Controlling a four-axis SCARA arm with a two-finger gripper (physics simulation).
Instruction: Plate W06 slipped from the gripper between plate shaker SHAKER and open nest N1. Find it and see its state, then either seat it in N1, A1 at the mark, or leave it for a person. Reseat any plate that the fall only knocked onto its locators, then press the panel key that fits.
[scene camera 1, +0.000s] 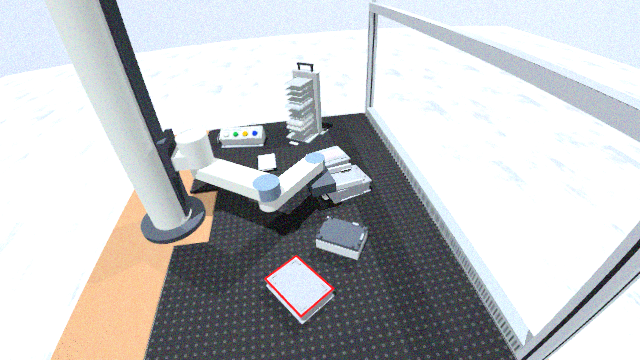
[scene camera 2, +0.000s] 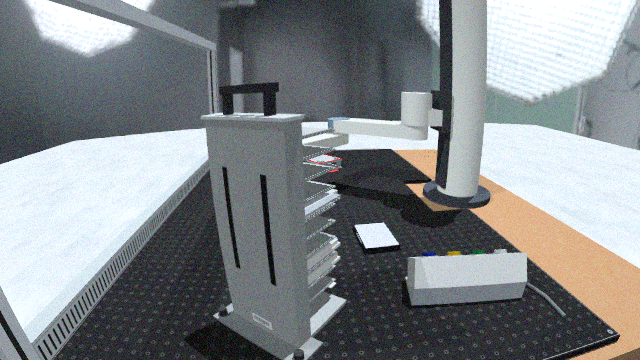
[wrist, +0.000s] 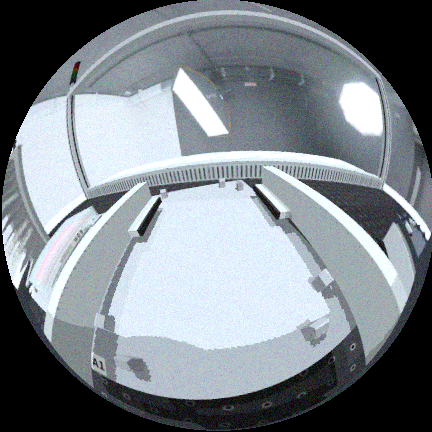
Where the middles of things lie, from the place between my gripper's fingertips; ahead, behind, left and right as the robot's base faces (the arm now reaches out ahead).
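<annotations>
The white plate (scene camera 2: 373, 238) is 360 mm behind my hand, 250 mm to the left of it and 70 mm below it. As for the grey station (scene camera 1: 341, 237), I see my gripper 40 mm above it, 120 mm past it and 280 mm to the left of it.
</annotations>
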